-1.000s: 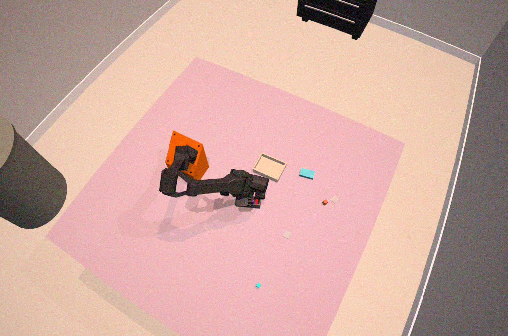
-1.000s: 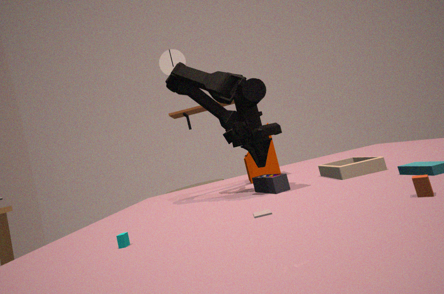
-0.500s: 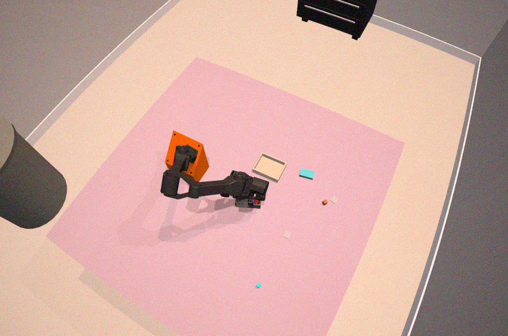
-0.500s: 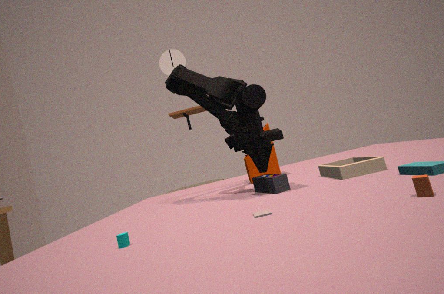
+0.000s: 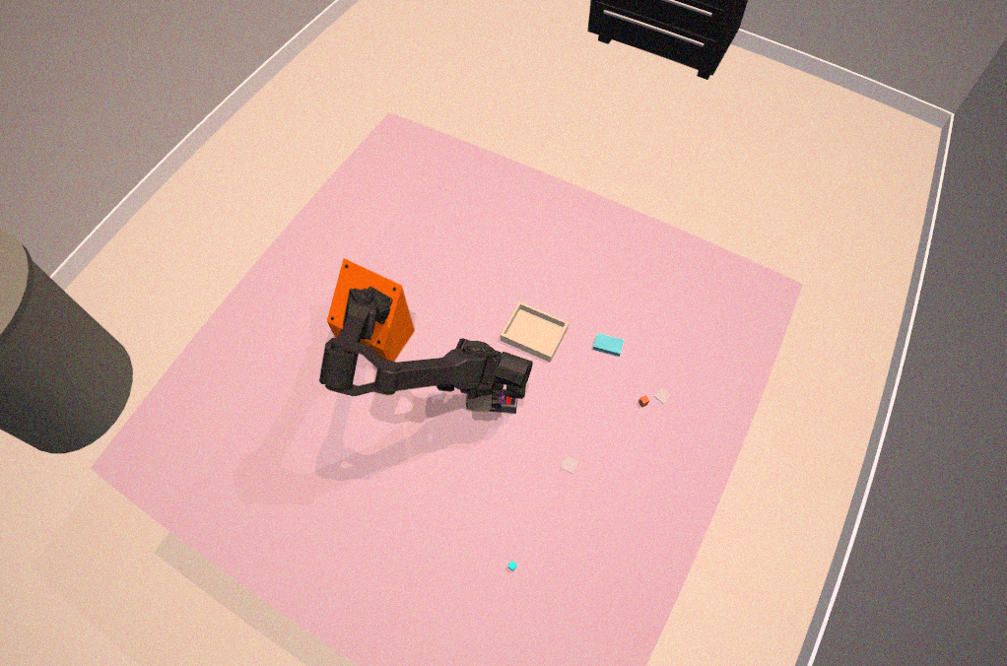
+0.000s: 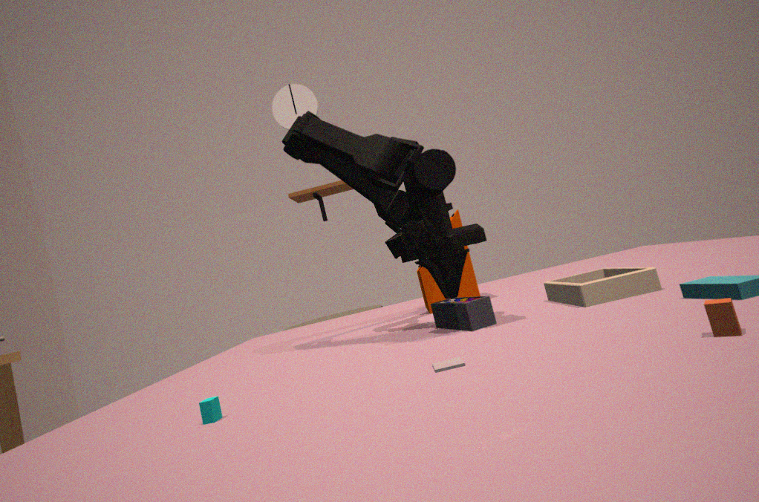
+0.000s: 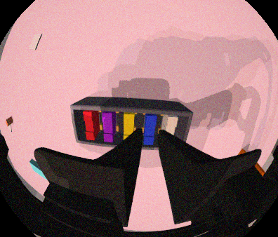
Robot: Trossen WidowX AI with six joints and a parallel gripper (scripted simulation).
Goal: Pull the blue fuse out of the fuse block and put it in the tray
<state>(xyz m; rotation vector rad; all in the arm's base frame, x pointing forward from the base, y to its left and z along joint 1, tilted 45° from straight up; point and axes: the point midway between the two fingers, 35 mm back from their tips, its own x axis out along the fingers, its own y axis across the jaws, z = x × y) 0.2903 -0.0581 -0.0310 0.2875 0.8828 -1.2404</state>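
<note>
My gripper tip is now 2 cm above the blue fuse. Also, from my gripper tip: orange block (31 cm ahead, 18 cm to the left, 3 cm below); tray (1 cm ahead, 21 cm to the left, 4 cm below); teal flat block (18 cm ahead, 27 cm to the left, 4 cm below).
</note>
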